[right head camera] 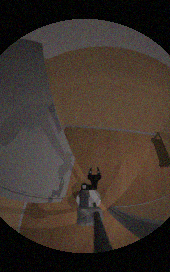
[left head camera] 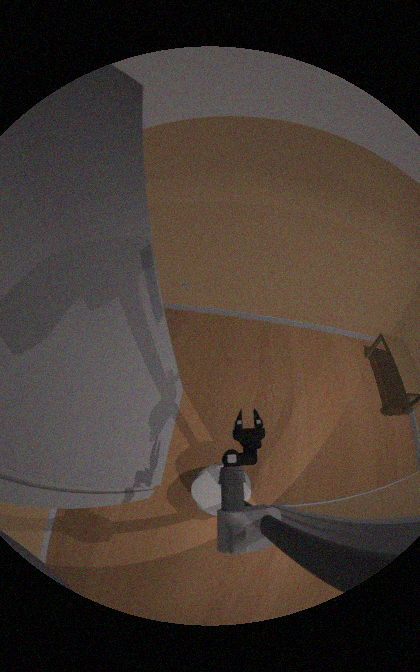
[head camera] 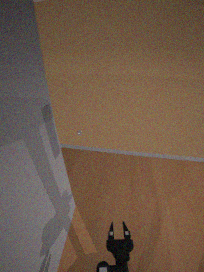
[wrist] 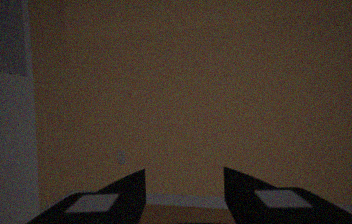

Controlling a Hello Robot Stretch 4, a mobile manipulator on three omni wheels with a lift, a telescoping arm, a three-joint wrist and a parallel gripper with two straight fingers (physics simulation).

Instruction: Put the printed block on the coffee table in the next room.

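Where they show: gripper, between the fingertips: [right head camera: 93,166] [left head camera: 246,409] [head camera: 117,221] [wrist: 184,184]; robot's base, origin of its link: [right head camera: 88,198] [left head camera: 220,487].
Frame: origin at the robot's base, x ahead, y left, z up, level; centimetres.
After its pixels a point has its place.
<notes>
My gripper [head camera: 119,223] {x 39.7, y -9.5, z 74.7 cm} [left head camera: 248,411] {x 39.7, y -9.5, z 74.7 cm} [right head camera: 94,169] {x 39.7, y -9.5, z 74.7 cm} [wrist: 184,184] {x 39.7, y -9.5, z 74.7 cm} is open, with a gap and no object between its two black fingers. It is held out over the wooden floor, facing a tan wall. The printed block does not show in these views. A dark brown piece of furniture with angled end frames [left head camera: 387,377] {x 72.4, y -215.9, z 12.3 cm} [right head camera: 161,151] {x 69.2, y -214.9, z 12.3 cm} stands by the wall on the right; I cannot tell whether it is the coffee table.
A grey door panel [head camera: 30,190] {x 48.0, y 39.2, z 95.1 cm} [left head camera: 75,390] {x 25.7, y 42.4, z 116.2 cm} [right head camera: 25,160] {x 24.9, y 42.5, z 114.0 cm} [wrist: 17,140] {x 83.9, y 34.0, z 72.8 cm} stands close on the left, with shadows of the robot on it. The tan wall [head camera: 125,75] {x 197.5, y -40.3, z 142.2 cm} [left head camera: 275,225] {x 193.3, y -59.6, z 123.1 cm} ahead has a pale skirting board [head camera: 130,152] {x 191.4, y -61.4, z 3.8 cm} [left head camera: 270,319] {x 188.5, y -74.8, z 1.6 cm} and a small pale fitting [head camera: 79,133] {x 214.8, y 39.1, z 36.5 cm} [left head camera: 185,285] {x 214.4, y 37.8, z 37.3 cm}.
</notes>
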